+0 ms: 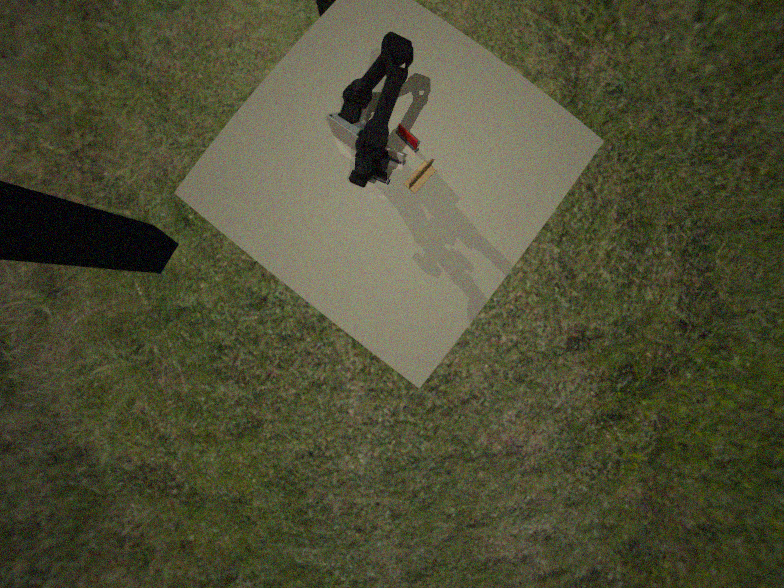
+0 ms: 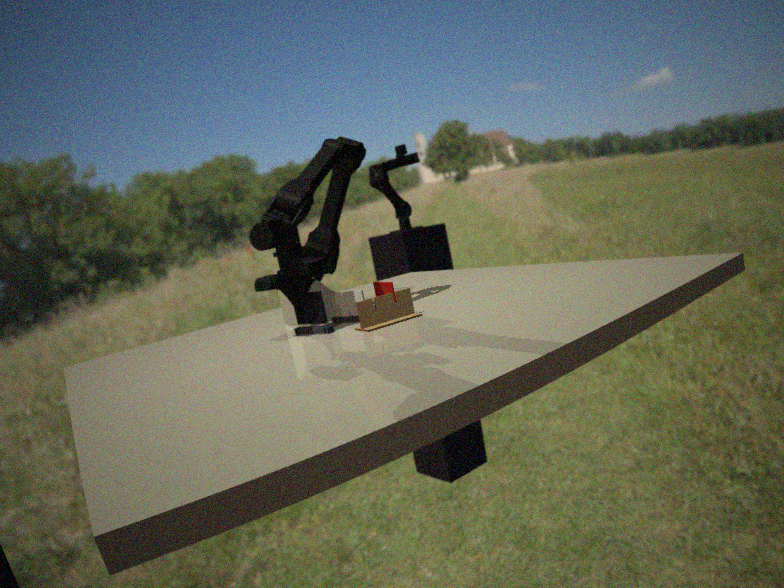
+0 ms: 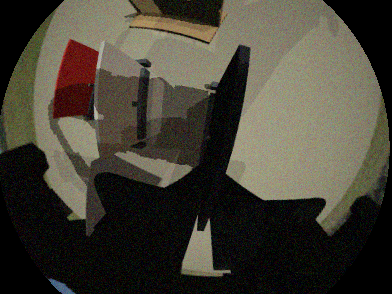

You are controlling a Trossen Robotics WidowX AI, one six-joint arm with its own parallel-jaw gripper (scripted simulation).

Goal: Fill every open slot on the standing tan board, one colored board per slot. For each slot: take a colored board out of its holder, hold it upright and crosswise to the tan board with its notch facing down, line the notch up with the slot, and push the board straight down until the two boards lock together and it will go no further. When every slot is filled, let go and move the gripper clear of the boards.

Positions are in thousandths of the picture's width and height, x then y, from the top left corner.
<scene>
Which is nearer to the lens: the dark board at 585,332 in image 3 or the red board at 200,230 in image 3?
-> The dark board.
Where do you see a tan board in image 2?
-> At 494,531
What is my gripper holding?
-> A dark board.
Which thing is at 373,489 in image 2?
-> My gripper.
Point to a dark board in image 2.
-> At 399,514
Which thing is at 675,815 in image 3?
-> My gripper.
</scene>
